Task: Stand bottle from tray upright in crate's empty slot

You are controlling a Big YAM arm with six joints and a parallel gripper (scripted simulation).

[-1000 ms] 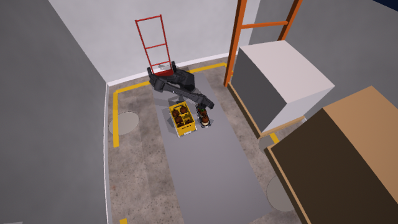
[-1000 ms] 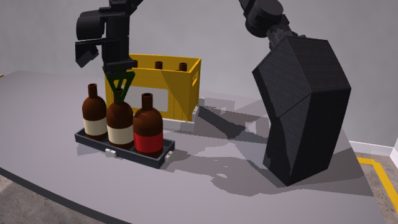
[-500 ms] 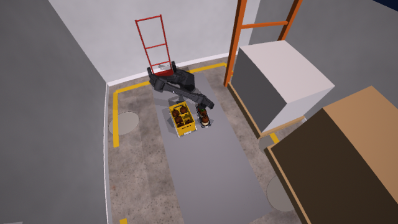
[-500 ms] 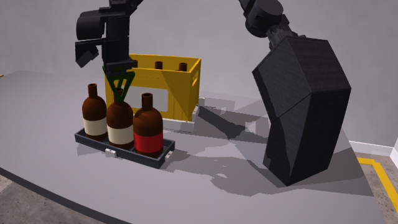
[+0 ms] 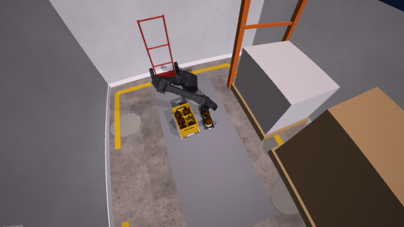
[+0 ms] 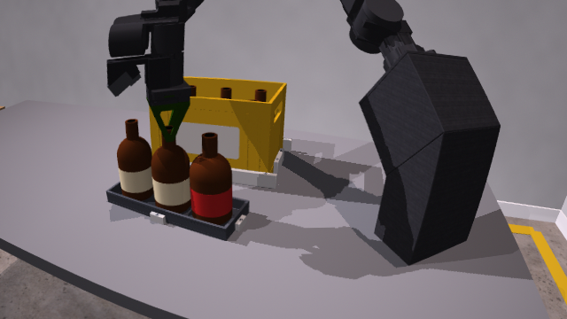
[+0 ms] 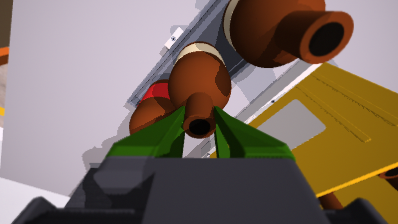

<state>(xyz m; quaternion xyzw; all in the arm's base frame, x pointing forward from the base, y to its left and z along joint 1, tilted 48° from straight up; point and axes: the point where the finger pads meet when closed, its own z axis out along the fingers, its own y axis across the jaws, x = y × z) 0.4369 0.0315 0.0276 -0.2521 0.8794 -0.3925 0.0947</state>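
Now: the dark tray 140 mm below my hand. From my hand the other things lie so: yellow crate (230 mm to the right, 70 mm behind, 60 mm below).
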